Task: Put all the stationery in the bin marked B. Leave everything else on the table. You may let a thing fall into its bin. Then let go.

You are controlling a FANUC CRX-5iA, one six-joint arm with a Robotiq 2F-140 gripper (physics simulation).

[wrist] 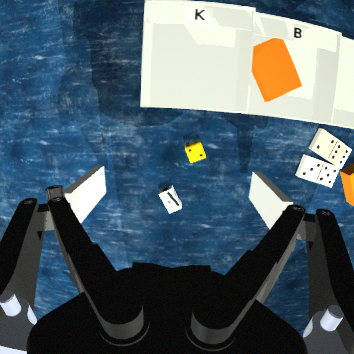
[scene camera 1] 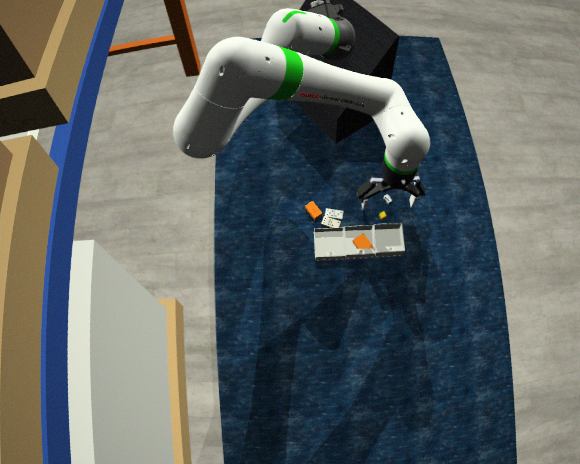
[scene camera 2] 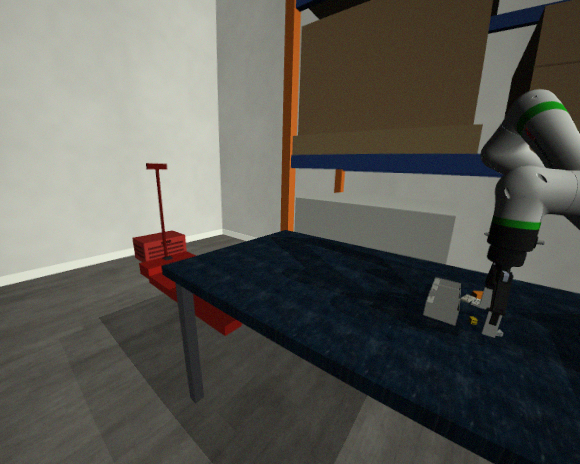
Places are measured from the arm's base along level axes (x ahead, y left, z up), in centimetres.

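Pixels of known places: gripper, fingertip midpoint: (wrist: 177,181) (scene camera 1: 387,204) (scene camera 2: 485,320); arm's base at its link origin: (scene camera 1: 334,37).
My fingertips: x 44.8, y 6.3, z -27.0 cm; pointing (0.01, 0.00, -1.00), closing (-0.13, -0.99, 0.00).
Observation:
Ahead of a thing's pixels: the offset from my fingertips to its top centre. "pt": to the spot under its first point.
A small white piece with a dark slot, like a pencil sharpener {dx -2.7, dy +1.0, dz -1.6 cm} (scene camera 1: 387,199) (scene camera 2: 499,333) (wrist: 170,199), lies on the blue table. My gripper (scene camera 1: 388,202) (scene camera 2: 490,320) (wrist: 177,181) is wide open and empty above it; in the wrist view the sharpener shows between the two fingertips. Bin B {dx +9.4, dy -10.9, dz +1.9 cm} (scene camera 1: 350,251) (wrist: 307,107) is the middle one of three joined white bins. An orange angular block {dx +9.8, dy -9.9, dz -1.1 cm} (scene camera 1: 362,241) (wrist: 276,70) lies inside bin B.
A yellow die {dx +2.4, dy -1.9, dz -1.1 cm} (scene camera 1: 382,215) (scene camera 2: 473,320) (wrist: 195,152) lies between sharpener and bin K {pt dx +9.0, dy -1.5, dz -2.0 cm} (scene camera 1: 389,236) (wrist: 195,70). Two dominoes {dx +1.5, dy -17.3, dz -2.0 cm} (scene camera 1: 331,221) (scene camera 2: 471,300) {dx -1.0, dy -15.9, dz -2.0 cm} (wrist: 317,170) and another orange block {dx -3.1, dy -21.5, dz -1.0 cm} (scene camera 1: 313,210) (scene camera 2: 478,294) (wrist: 348,185) lie near the bins.

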